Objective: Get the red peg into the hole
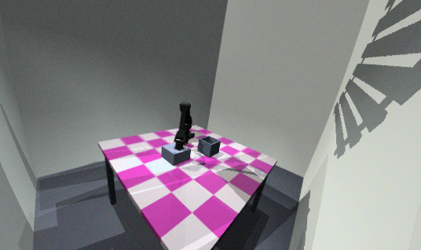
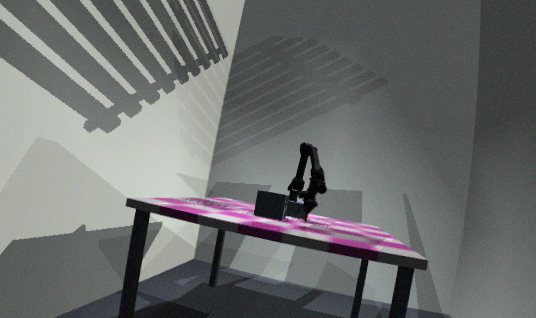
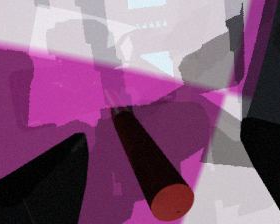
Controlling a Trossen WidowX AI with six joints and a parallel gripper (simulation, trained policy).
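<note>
Now: the red peg 1 cm ahead of my gripper tip, 1 cm to the left of it and 1 cm below it. Also, from my gripper tip: grey plate: 14 cm ahead, 20 cm to the right.
</note>
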